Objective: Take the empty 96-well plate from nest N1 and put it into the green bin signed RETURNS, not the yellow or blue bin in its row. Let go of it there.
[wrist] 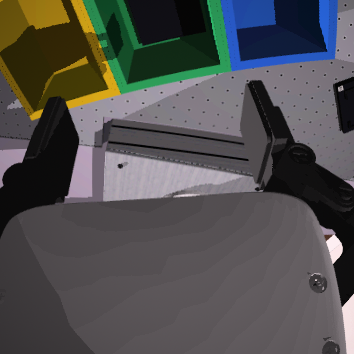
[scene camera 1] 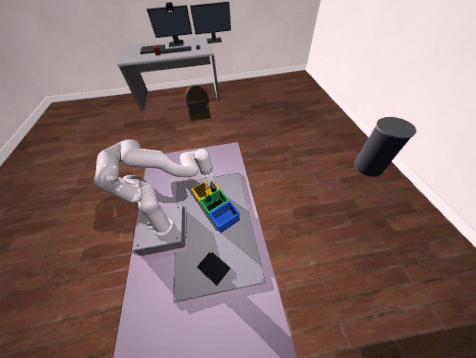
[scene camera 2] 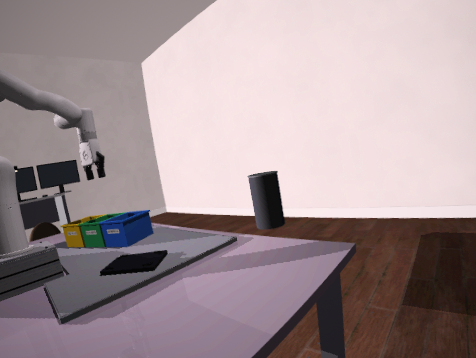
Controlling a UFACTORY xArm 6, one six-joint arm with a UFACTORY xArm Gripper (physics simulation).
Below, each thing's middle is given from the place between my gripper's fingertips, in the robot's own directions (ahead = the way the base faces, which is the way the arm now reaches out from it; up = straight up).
I see the black nest [scene camera 2: 133,263] 410 mm to the right of my hand, 260 mm below it and 20 mm behind it.
